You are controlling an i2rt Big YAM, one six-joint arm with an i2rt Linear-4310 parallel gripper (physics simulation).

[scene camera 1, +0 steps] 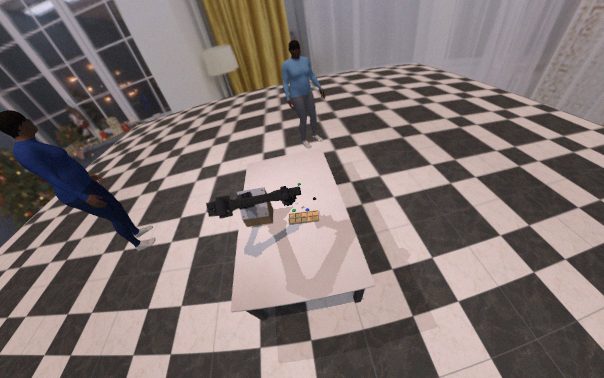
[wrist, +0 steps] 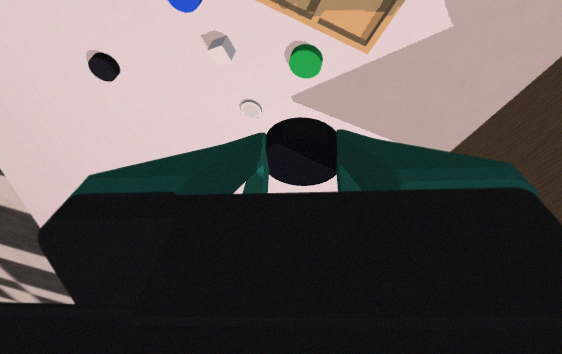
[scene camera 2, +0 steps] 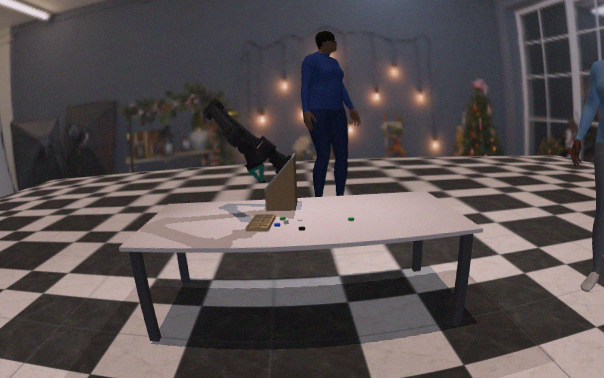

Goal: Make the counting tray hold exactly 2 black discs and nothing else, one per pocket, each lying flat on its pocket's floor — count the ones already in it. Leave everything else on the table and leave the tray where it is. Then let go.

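Observation:
My gripper (wrist: 301,147) (scene camera 2: 261,180) is shut on a black disc (wrist: 301,165), held by its sides above the table, back from the tray. A second black disc (scene camera 1: 314,199) (scene camera 2: 301,228) (wrist: 104,67) lies on the table, upper left in the wrist view. The wooden counting tray (scene camera 1: 304,222) (scene camera 2: 258,230) (wrist: 320,25) lies flat on the table; one corner of it shows at the top of the wrist view. No black disc shows in the pockets I can see, but the tray is small in the scene views and its other pockets are out of the wrist view.
A green disc (scene camera 1: 294,210) (scene camera 2: 283,218) (wrist: 305,61), a blue disc (scene camera 1: 307,210) (scene camera 2: 277,225) (wrist: 185,4) and a grey cube (scene camera 2: 286,222) (wrist: 221,49) lie near the tray. A small white disc (wrist: 250,108) lies closer to me. Another green disc (scene camera 1: 299,184) (scene camera 2: 351,219) lies farther off. The arm's wooden base (scene camera 2: 282,190) stands behind.

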